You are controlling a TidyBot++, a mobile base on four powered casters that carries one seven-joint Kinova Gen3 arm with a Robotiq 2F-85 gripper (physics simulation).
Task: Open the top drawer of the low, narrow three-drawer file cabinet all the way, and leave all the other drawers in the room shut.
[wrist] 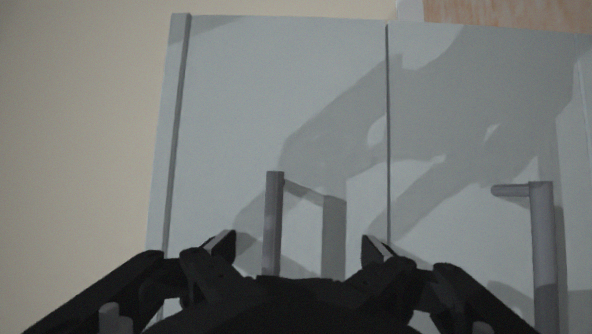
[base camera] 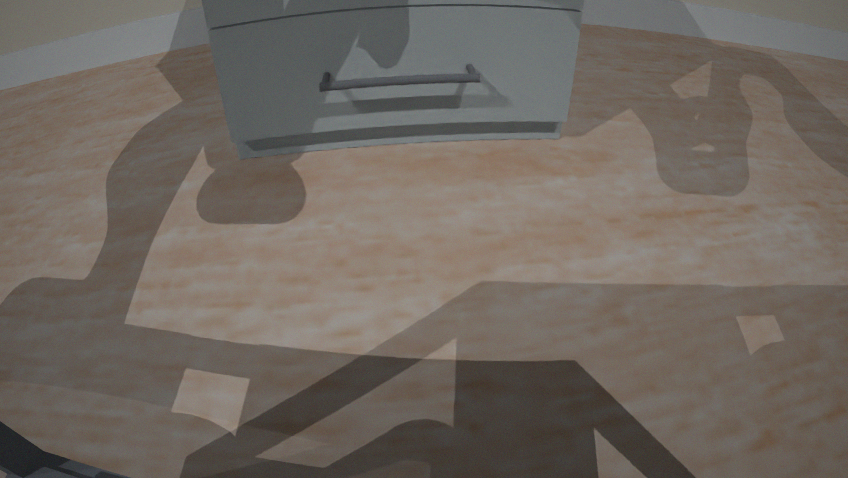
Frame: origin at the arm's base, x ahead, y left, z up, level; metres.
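Seen in the pictures: gripper, fingertip midpoint: (wrist: 297, 246).
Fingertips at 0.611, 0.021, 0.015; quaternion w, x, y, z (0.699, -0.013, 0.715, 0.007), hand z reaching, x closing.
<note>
Offsets run from my fingertips to a thing's top centre, as dx, dy, dz. "*": to the spot under its first point. Level surfaces: height alone.
The grey-blue file cabinet (base camera: 267, 71) (wrist: 159, 150) stands against the wall, sideways in the wrist view with its top edge at the left. Its top drawer @(* +0.018, -0.100, +0.054) (wrist: 230, 100) is shut, its front flush beside the middle drawer (wrist: 465, 205). The top drawer's grey bar handle @(* -0.031, -0.024, +0.014) (wrist: 273, 225) runs up and down there. My gripper (wrist: 297, 246) is open and empty, with one fingertip to each side of the handle in the picture. The gap in depth between fingertips and handle is hard to tell. The handle's lower end is hidden behind the gripper. The gripper does not show in the base view.
The middle drawer's handle @(* -0.030, -0.023, -0.137) (wrist: 543, 235) is right of the gripper in the wrist view. The shut bottom drawer (base camera: 516, 65) and its handle @(* -0.040, +0.032, -0.294) (base camera: 399, 81) show in the base view. Arm shadows cross the wood floor @(dz -0.411) (base camera: 380, 237). A white baseboard (base camera: 106, 56) runs along the wall.
</note>
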